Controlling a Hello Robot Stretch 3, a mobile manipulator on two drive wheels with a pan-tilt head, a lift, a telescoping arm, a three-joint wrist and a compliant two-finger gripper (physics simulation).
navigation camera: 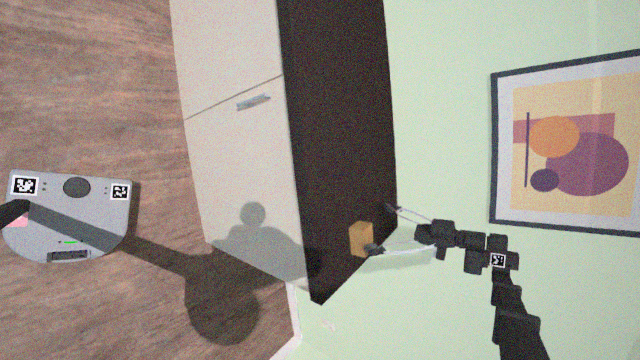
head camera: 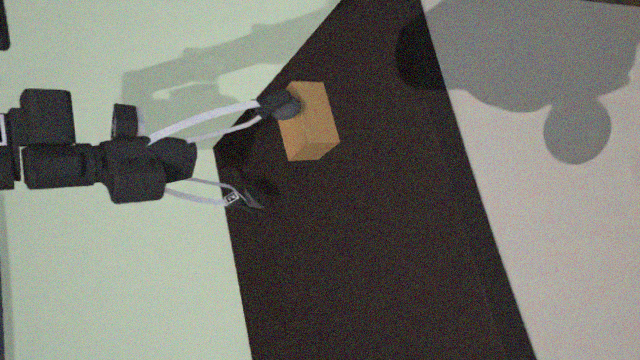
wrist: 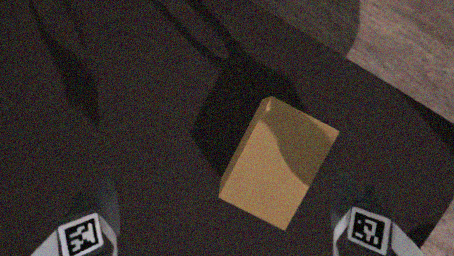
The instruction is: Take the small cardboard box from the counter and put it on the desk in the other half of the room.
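Seen in the pictures: gripper, fingertip midpoint: (navigation camera: 375, 226) (head camera: 281, 154) (wrist: 225, 192); robot's base, origin of the base link: (navigation camera: 77, 186).
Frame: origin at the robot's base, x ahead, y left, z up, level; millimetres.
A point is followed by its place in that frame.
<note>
The small cardboard box (head camera: 311, 117) {x -67, y -601, z 945 mm} (navigation camera: 361, 239) {x -61, y -599, z 952 mm} (wrist: 270, 170) {x -57, y -633, z 960 mm} is plain tan and stands on the dark counter top (head camera: 375, 225) {x 76, y -527, z 910 mm} (navigation camera: 340, 100) {x 329, y -491, z 911 mm} (wrist: 150, 175) {x 38, y -696, z 910 mm}, near the counter's end. My gripper (head camera: 267, 150) {x -22, y -647, z 970 mm} (navigation camera: 383, 228) {x -22, y -647, z 970 mm} (wrist: 225, 192) {x -22, y -647, z 970 mm} is open, its fingers spread wide and pointing at the counter. In the head view one fingertip overlaps the box's edge and the other is off to its side. In the wrist view the box lies ahead of the fingers, right of centre and turned at an angle, with nothing held. The desk does not show.
The counter's pale front (head camera: 550, 225) {x 88, y -408, z 746 mm} (navigation camera: 235, 160) {x 150, y -389, z 572 mm} has a drawer handle (navigation camera: 253, 101). A pale green wall (head camera: 100, 260) {x 135, y -1012, z 1144 mm} (navigation camera: 440, 125) {x 378, y -937, z 1100 mm} runs behind the counter, with a framed picture (navigation camera: 575, 145) {x 277, y -944, z 1511 mm} on it. My grey base (navigation camera: 102, 200) {x -38, y -78, z 160 mm} stands on the wood floor (navigation camera: 100, 100) {x 372, y -24, z 0 mm}.
</note>
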